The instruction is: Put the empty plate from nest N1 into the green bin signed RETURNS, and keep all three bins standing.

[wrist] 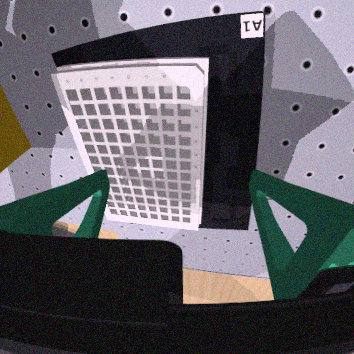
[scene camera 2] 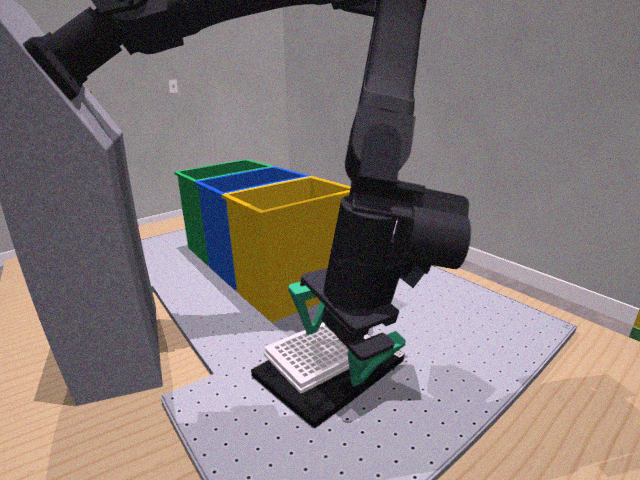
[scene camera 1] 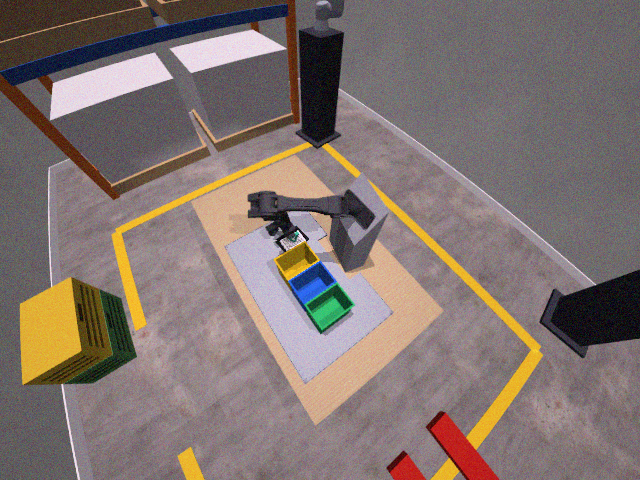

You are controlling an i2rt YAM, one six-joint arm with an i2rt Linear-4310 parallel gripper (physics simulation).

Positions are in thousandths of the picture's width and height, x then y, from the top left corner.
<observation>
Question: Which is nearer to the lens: the white plate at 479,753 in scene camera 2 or the yellow bin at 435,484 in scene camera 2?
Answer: The white plate.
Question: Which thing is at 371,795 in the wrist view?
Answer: The gripper.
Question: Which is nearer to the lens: the white plate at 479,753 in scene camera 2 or the blue bin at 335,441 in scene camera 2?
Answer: The white plate.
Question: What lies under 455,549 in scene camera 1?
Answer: A yellow bin.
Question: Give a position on a green bin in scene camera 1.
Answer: At 512,643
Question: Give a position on a black nest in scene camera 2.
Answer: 530,809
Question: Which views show the blue bin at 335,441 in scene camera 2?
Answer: Scene camera 2 and scene camera 1 only.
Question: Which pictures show the green bin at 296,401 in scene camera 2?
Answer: Scene camera 2 and scene camera 1 only.
</observation>
